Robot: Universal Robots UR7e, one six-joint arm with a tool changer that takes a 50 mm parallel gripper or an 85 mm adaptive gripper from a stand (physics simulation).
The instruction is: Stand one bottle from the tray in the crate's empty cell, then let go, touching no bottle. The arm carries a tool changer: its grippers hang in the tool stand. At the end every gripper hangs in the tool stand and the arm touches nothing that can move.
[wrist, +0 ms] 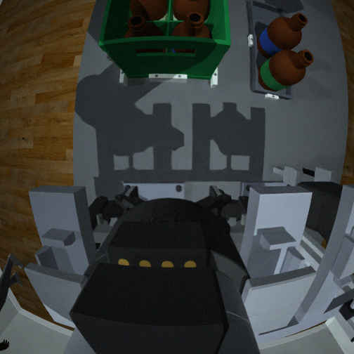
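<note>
My gripper (172, 196) has black two-jointed fingers spread wide apart, with nothing seen between them. It is open, and its dark body sits between pale grey uprights of the tool stand (281, 212). The green crate (165, 68) is at the top left of centre, with brown bottles (192, 29) (137, 30) in its near cells and more behind; its far part is out of view, and no empty cell shows. To its right, the tray (254, 80) holds a blue-label bottle (282, 35) and a green-label bottle (282, 71), both leaning in the view.
A dark tool with pale fingers (325, 205) hangs at the right side of the stand, partly hidden by an upright. Another upright (59, 212) stands close on my gripper's left. The stand's shadow falls on the grey table between the stand and the crate. Wooden floor shows at the left.
</note>
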